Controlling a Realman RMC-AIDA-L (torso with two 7-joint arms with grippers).
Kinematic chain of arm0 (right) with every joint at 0, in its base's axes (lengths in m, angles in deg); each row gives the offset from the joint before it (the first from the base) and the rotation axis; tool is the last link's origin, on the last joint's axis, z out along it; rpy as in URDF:
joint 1: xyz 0 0 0.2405 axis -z
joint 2: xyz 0 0 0 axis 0.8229 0.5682 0
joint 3: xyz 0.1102 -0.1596 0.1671 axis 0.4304 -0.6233 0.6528
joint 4: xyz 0 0 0 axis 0.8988 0.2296 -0.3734
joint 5: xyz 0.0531 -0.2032 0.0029 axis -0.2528 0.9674 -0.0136
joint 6: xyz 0 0 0 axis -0.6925 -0.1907 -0.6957
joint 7: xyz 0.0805 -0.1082 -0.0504 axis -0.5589 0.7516 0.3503
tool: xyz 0 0 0 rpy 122.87 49.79 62.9
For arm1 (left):
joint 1: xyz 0 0 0.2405 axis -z
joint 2: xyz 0 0 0 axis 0.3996 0.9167 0
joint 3: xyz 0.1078 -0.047 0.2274 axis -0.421 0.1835 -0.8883
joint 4: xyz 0 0 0 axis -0.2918 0.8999 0.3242
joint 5: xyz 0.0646 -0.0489 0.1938 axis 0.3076 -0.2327 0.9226
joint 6: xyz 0 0 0 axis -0.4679 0.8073 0.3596
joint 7: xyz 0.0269 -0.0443 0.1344 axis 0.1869 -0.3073 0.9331
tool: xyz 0 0 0 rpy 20.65 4.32 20
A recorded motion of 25 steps. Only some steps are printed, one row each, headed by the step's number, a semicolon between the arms.
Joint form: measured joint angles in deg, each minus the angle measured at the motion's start. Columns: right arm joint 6, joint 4, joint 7, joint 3, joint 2, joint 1, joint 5; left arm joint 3, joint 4, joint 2, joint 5, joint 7, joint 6, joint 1.
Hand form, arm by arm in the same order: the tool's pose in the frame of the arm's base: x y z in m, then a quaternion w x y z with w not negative. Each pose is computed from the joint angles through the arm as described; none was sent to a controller.
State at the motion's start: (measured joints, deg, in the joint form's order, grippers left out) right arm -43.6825 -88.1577 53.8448 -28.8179 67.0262 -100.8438 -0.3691; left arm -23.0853 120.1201 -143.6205 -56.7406 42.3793 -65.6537 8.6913
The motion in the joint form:
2: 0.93 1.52 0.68 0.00 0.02 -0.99 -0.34; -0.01 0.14 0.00 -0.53 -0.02 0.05 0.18
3: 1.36 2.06 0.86 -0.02 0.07 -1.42 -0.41; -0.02 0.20 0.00 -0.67 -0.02 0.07 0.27
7: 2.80 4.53 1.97 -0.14 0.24 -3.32 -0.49; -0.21 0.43 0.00 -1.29 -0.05 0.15 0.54
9: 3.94 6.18 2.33 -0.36 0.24 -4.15 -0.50; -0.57 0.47 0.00 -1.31 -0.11 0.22 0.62
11: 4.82 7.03 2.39 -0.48 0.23 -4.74 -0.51; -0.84 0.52 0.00 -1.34 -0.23 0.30 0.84
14: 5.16 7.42 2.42 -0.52 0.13 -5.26 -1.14; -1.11 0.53 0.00 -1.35 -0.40 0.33 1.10
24: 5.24 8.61 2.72 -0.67 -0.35 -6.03 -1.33; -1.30 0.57 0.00 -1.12 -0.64 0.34 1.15
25: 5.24 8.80 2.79 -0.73 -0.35 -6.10 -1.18; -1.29 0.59 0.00 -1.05 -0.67 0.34 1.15
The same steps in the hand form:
2: 0.1543 0.4208 -0.0061 0.12335 -0.93681 0.28395 0.16295; -0.0375 0.3623 0.1387 0.40532 -0.89144 -0.12817 -0.15691
3: 0.1527 0.4221 -0.0077 0.12374 -0.93687 0.28335 0.16333; -0.0364 0.3621 0.1387 0.40456 -0.89173 -0.12683 -0.15830
7: 0.1467 0.4260 -0.0152 0.12224 -0.93905 0.27785 0.16140; -0.0323 0.3608 0.1379 0.40027 -0.89343 -0.12182 -0.16348
9: 0.1465 0.4279 -0.0197 0.12330 -0.93874 0.28026 0.15815; -0.0308 0.3604 0.1365 0.39826 -0.89460 -0.11972 -0.16353
11: 0.1454 0.4299 -0.0218 0.12604 -0.93826 0.28140 0.15683; -0.0286 0.3601 0.1355 0.39651 -0.89549 -0.11726 -0.16469
14: 0.1418 0.4319 -0.0216 0.12652 -0.93764 0.28064 0.16143; -0.0263 0.3599 0.1343 0.39439 -0.89651 -0.11531 -0.16561
24: 0.1410 0.4337 -0.0216 0.12457 -0.93877 0.27945 0.15847; -0.0259 0.3599 0.1338 0.39446 -0.89654 -0.11585 -0.16490
25: 0.1414 0.4334 -0.0224 0.12373 -0.93929 0.27922 0.15640; -0.0260 0.3600 0.1339 0.39499 -0.89633 -0.11602 -0.16470

